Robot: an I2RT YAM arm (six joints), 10 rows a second.
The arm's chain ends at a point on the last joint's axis. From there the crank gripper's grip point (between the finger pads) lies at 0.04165 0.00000 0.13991 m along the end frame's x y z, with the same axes.
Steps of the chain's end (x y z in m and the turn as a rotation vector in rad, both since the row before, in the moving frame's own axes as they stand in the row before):
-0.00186, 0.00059, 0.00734, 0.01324, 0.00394, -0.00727
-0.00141, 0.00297, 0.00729, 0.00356, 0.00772, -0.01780
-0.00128, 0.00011, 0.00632, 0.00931, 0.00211, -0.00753
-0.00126, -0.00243, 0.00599, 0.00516, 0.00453, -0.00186
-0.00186, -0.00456, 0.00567, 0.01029, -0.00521, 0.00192
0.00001, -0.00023, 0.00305, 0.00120, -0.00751, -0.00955
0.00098, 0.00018, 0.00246, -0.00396, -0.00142, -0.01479
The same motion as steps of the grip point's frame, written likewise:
-0.00132, -0.00157, 0.00716, 0.01324, 0.00394, -0.00727
-0.00034, 0.00172, 0.00696, 0.00356, 0.00772, -0.01780
-0.00099, -0.00151, 0.00622, 0.00931, 0.00211, -0.00753
-0.00063, -0.00323, 0.00580, 0.00516, 0.00453, -0.00186
-0.00259, -0.00592, 0.00588, 0.01029, -0.00521, 0.00192
-0.00104, -0.00079, 0.00336, 0.00120, -0.00751, -0.00955
0.00078, 0.00012, 0.00252, -0.00396, -0.00142, -0.01479

